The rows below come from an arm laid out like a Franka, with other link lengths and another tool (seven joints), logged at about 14 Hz.
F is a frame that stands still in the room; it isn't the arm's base.
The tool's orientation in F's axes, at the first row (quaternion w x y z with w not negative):
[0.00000 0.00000 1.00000 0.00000]
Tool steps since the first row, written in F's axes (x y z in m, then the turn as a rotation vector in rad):
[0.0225 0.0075 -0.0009 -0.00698 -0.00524 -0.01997]
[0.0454 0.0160 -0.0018 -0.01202 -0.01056 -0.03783]
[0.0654 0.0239 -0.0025 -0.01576 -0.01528 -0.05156]
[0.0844 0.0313 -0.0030 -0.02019 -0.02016 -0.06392]
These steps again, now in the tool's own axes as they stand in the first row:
[-0.0225 0.0075 0.0009 0.00698 -0.00524 0.01997]
[-0.0454 0.0160 0.0018 0.01202 -0.01056 0.03783]
[-0.0654 0.0239 0.0025 0.01576 -0.01528 0.05156]
[-0.0844 0.0313 0.0030 0.02019 -0.02016 0.06392]

